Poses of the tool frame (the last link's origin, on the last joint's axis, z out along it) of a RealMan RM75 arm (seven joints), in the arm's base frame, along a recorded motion.
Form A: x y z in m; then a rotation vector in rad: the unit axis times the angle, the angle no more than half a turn.
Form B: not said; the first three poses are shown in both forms.
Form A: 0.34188 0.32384 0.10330 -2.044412 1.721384 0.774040
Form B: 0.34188 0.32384 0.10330 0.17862 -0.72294 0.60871 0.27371
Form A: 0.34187 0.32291 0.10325 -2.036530 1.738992 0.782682
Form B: 0.34187 0.32291 0.10325 0.17489 -0.71869 0.61369 0.27621
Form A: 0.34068 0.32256 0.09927 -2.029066 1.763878 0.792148
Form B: 0.34068 0.32256 0.09927 0.16857 -0.71357 0.62031 0.27858
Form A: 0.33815 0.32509 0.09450 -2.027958 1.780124 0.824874
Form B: 0.33815 0.32509 0.09450 0.15928 -0.70953 0.62282 0.28860
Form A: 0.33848 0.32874 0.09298 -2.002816 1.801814 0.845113
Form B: 0.33848 0.32874 0.09298 0.15839 -0.70039 0.63010 0.29554
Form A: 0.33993 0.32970 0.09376 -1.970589 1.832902 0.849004
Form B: 0.33993 0.32970 0.09376 0.15913 -0.68940 0.64123 0.29702
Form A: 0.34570 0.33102 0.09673 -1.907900 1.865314 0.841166
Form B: 0.34570 0.33102 0.09673 0.17111 -0.67190 0.65690 0.29623
